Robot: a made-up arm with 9 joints. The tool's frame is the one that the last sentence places.
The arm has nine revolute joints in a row. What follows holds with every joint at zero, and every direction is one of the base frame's. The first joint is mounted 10 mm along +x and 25 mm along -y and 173 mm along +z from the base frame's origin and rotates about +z. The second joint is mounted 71 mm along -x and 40 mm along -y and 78 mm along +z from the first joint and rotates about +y. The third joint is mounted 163 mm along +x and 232 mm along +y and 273 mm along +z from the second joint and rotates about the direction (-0.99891, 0.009, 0.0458). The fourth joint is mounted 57 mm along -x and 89 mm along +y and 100 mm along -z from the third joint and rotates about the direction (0.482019, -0.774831, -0.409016). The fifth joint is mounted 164 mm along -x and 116 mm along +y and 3 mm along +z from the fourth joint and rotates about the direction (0.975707, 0.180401, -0.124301). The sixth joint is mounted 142 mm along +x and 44 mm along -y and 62 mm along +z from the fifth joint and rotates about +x. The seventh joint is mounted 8 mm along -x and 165 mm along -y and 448 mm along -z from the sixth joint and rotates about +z. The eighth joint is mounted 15 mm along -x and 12 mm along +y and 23 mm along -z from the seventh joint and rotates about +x. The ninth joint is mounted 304 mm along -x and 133 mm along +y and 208 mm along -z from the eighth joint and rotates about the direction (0.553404, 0.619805, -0.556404). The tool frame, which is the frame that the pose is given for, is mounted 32 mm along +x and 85 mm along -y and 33 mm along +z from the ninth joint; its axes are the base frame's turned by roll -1.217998, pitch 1.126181 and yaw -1.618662 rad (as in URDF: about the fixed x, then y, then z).
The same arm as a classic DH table. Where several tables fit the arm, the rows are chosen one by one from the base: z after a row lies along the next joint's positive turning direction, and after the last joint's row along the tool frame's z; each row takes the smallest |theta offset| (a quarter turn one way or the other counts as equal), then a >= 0, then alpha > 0; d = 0 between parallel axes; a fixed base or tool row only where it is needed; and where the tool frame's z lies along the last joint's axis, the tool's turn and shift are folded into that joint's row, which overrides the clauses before.
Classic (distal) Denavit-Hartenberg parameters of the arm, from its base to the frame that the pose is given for. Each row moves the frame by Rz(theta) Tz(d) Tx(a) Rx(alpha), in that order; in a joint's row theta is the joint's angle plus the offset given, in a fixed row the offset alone. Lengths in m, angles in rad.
base (fixed): a 0.0269; alpha 0.0000; d 0.0000; theta offset -1.1903
joint 1: a -0.0710; alpha -1.5708; d 0.2510; theta offset 1.1903
joint 2: a 0.2802; alpha 1.5618; d 0.1934; theta offset -1.5250
joint 3: a -0.1313; alpha 2.1027; d -0.1167; theta offset -0.4651
joint 4: a -0.0700; alpha 1.1795; d -0.1753; theta offset -0.1695
joint 5: a 0.0261; alpha -0.2209; d -0.4132; theta offset -0.9971
joint 6: a -0.1650; alpha -1.5708; d 0.4520; theta offset -0.9675
joint 7: a 0.0120; alpha 1.5708; d -0.4710; theta offset 0.0000
joint 8: a -0.0659; alpha 0.9844; d -0.4771; theta offset 0.8392
joint 9: a -0.0223; alpha -1.3625; d 0.2159; theta offset 0.1307
tool (fixed): a 0.0000; alpha 0.0000; d 0.0791; theta offset -2.9099

